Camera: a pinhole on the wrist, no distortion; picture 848 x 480 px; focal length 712.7 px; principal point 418.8 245.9 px. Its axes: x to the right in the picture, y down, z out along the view. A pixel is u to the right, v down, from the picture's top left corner.
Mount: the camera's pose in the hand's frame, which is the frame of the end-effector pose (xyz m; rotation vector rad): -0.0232 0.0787 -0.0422 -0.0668 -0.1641 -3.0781
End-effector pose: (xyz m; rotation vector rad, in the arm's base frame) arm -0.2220 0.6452 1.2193 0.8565 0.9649 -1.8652
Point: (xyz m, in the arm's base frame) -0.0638 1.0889 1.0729
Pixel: behind the camera
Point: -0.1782 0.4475 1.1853
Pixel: 57.8 203.1
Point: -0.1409 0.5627 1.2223
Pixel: 318.6 178.4
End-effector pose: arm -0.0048 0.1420 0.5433 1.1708 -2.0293 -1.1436
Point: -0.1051 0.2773 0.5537
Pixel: 646.6 270.6
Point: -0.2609 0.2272 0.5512
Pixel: 253.5 175.8
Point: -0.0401 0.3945 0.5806
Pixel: outside the picture
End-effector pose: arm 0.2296 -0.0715 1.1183 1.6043 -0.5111 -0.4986
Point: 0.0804 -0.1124 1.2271
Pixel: 787.3 123.0
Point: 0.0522 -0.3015 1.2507
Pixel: 410.3 150.4
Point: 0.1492 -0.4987 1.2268
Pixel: 101.5 228.6
